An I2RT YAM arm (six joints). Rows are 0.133 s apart.
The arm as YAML. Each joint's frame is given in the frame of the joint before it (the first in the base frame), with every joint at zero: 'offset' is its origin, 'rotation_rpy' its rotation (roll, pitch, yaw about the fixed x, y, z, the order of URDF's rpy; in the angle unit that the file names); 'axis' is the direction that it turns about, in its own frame. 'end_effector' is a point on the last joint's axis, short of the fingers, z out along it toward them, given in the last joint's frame.
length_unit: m
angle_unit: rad
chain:
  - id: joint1
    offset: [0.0, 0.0, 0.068]
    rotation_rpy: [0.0, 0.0, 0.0]
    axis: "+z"
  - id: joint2
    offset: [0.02, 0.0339, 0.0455]
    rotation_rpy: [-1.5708, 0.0, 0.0]
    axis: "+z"
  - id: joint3
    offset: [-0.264, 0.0, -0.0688]
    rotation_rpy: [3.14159, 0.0, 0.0]
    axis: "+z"
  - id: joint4
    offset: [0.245, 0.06, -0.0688]
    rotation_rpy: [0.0, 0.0, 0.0]
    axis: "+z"
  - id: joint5
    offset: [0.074, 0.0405, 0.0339]
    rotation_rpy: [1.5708, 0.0, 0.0]
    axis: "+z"
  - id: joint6
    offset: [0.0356, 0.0, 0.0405]
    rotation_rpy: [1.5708, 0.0, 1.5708]
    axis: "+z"
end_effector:
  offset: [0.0, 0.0, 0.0]
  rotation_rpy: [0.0, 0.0, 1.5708]
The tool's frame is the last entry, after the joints.
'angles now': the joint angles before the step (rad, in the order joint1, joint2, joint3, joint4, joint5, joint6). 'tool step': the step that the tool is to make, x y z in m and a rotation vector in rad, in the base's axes. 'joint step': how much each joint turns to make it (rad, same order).
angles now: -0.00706 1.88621 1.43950 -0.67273 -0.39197 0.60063
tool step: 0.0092 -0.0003 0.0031 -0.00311 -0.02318 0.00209
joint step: -0.00046 0.02506 0.04210 0.00468 0.00150 -0.00389
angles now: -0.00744 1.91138 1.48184 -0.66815 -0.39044 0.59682
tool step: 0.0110 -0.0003 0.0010 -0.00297 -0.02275 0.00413
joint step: -0.00050 0.03423 0.04692 0.00786 0.00032 -0.00584
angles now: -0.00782 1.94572 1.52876 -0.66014 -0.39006 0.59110
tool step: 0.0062 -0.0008 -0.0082 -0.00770 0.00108 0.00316
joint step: -0.00142 0.03059 0.01096 0.01547 0.00463 -0.00829
